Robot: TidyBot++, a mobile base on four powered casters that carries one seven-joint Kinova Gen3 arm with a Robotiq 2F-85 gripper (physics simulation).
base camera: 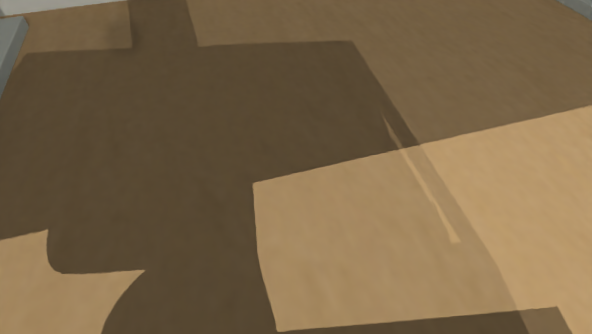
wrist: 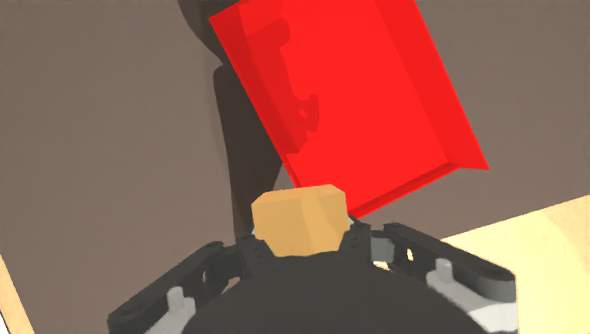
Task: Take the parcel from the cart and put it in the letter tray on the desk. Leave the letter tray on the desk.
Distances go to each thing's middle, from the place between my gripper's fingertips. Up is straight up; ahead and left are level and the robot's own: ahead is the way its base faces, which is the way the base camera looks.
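There is a brown parcel (wrist: pixel 304 221) 10 mm ahead of my hand and 20 mm above it. As for the red letter tray (wrist: pixel 362 102), my hand is 150 mm above it and 80 mm to the left of it, and still 130 mm short of it.
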